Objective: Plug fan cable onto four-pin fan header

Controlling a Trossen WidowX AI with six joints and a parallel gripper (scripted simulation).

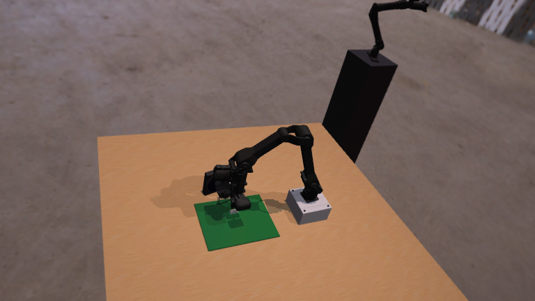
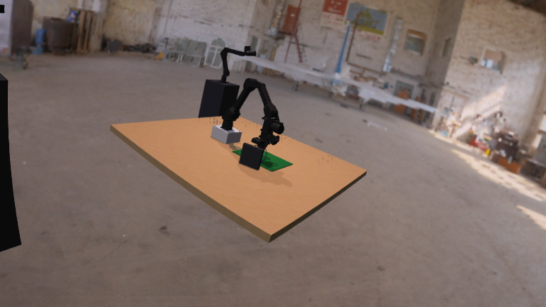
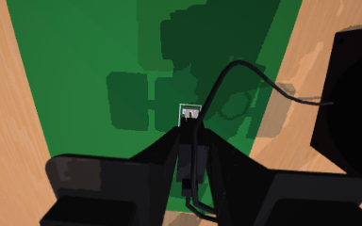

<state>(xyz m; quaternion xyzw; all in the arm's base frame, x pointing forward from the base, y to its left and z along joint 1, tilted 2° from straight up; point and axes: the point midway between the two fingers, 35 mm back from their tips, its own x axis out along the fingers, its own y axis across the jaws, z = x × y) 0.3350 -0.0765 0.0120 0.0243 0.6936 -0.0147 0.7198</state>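
My gripper tip is 50 mm to the right of the green board and 60 mm above it. The rest, counted from my gripper tip: black plug (10 mm behind, 10 mm above); black fan (20 mm ahead, 130 mm to the right, 20 mm above).
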